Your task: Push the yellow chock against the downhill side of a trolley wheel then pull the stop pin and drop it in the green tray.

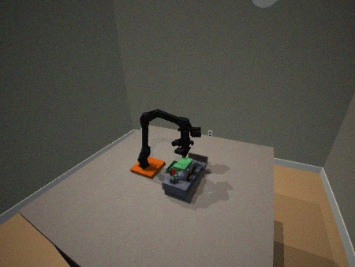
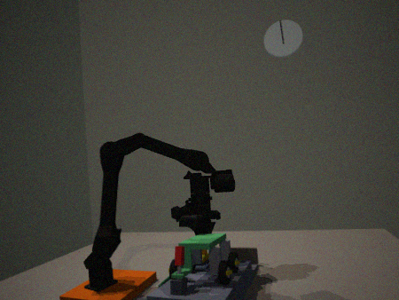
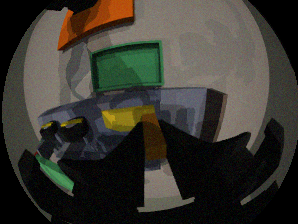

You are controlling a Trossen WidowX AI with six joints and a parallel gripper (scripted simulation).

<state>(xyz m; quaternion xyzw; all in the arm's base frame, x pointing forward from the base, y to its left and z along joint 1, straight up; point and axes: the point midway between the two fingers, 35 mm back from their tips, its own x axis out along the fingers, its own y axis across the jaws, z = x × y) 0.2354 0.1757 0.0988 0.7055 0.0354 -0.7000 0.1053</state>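
My gripper tip is now 8 cm short of the red-headed stop pin, 22 cm to the left of it and 4 cm below it. Also, from my gripper tip: green tray (6 cm behind, 5 cm to the right, 9 cm below); then dark end wall (3 cm ahead, 12 cm to the left, 6 cm below); then yellow chock (1 cm ahead, 2 cm to the right, 1 cm below).
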